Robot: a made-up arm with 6 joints.
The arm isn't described. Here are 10 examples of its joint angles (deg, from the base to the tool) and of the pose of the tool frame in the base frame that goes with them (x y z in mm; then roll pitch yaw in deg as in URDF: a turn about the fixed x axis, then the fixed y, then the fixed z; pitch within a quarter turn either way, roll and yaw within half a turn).
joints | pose
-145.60 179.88 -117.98 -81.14 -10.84 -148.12 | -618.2 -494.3 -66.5 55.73 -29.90 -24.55
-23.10 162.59 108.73 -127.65 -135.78 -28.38 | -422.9 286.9 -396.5 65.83 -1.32 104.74
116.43 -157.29 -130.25 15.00 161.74 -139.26 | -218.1 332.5 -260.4 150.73 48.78 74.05
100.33 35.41 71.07 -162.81 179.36 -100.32 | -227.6 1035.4 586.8 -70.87 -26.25 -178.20
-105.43 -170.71 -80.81 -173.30 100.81 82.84 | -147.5 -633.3 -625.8 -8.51 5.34 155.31
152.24 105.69 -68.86 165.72 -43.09 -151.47 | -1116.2 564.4 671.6 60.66 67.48 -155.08
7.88 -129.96 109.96 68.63 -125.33 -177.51 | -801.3 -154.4 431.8 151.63 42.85 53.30
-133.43 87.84 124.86 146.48 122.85 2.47 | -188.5 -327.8 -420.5 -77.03 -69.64 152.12
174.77 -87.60 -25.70 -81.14 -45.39 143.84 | 1471.9 -249.4 -114.7 -121.19 -43.05 -122.24
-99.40 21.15 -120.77 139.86 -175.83 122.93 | 101.9 409.8 753.3 -51.18 69.31 -155.18
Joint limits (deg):
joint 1: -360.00..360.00
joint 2: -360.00..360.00
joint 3: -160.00..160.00
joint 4: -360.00..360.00
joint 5: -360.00..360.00
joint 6: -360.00..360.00
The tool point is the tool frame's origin. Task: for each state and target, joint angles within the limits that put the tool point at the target. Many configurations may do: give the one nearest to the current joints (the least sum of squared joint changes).
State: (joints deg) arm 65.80 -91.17 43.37 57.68 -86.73 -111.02
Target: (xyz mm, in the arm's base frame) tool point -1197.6 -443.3 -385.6
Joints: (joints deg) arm 18.10 -133.77 40.06 55.45 -96.85 -111.02
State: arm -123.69 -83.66 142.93 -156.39 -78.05 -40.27
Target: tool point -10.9 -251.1 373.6
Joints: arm -113.08 -52.69 154.85 -150.13 -68.51 -40.27
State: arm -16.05 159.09 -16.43 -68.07 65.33 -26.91
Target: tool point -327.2 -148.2 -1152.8
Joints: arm 14.90 172.81 37.57 -65.93 84.54 -26.91
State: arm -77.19 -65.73 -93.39 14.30 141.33 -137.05
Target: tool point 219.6 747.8 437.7
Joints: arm -102.38 -19.02 -113.58 16.26 148.76 -137.05
